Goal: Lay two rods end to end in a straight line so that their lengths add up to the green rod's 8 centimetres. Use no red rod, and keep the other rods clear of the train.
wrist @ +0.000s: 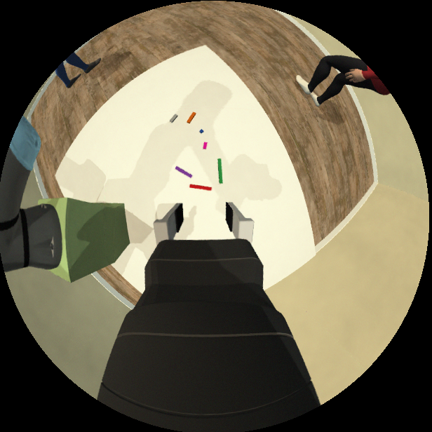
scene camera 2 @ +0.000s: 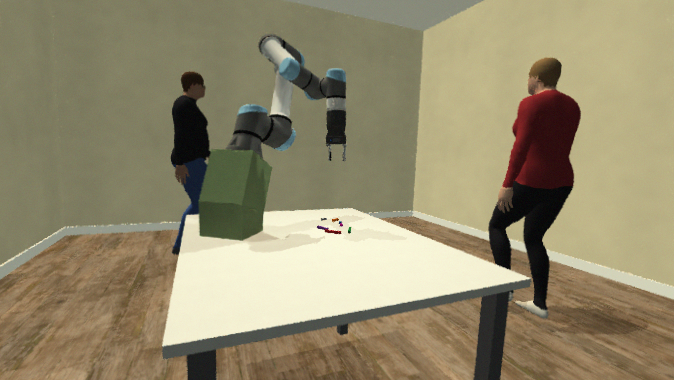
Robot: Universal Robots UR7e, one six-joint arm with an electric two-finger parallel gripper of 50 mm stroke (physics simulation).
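Places are measured from the arm's base along level axes (x ahead, y left, z up), in metres.
Pixels of known places: gripper, fingertip midpoint: (scene camera 2: 337, 160); arm's base, origin of the base link: (scene camera 2: 243, 158).
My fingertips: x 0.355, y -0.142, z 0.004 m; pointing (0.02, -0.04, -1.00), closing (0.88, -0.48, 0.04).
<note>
Ahead of a thing's pixels: the offset from my fingertips to its top centre. Level surfaces: height alone.
My gripper (scene camera 2: 337, 153) (wrist: 204, 211) is open and empty, high above the table. The green rod {0.071 m ahead, 0.010 m left, 0.285 m down} (scene camera 2: 349, 230) (wrist: 220, 171) lies apart from the others at the right. The red rod {0.010 m back, 0.006 m right, 0.285 m down} (scene camera 2: 333, 231) (wrist: 200, 187) lies nearest the fingers in the wrist view. The purple rod {0.031 m back, 0.064 m left, 0.285 m down} (scene camera 2: 322, 227) (wrist: 183, 172) lies slanted to its upper left, apart from it in the wrist view. A short magenta rod {0.068 m ahead, 0.105 m left, 0.285 m down} (scene camera 2: 341, 224) (wrist: 205, 145) and a tiny blue piece (wrist: 201, 131) lie farther up. An orange rod {0.076 m ahead, 0.212 m left, 0.285 m down} (scene camera 2: 335, 220) (wrist: 191, 117) and a grey rod {0.028 m ahead, 0.241 m left, 0.285 m down} (scene camera 2: 324, 219) (wrist: 173, 118) lie side by side with a gap.
The white table {0.295 m down} (scene camera 2: 300, 280) (wrist: 280, 240) carries the rods and the green arm base (scene camera 2: 230, 195) (wrist: 95, 235) at its left. A person in red (scene camera 2: 547, 135) stands beyond the right edge, and a person in black (scene camera 2: 190, 127) stands behind the base.
</note>
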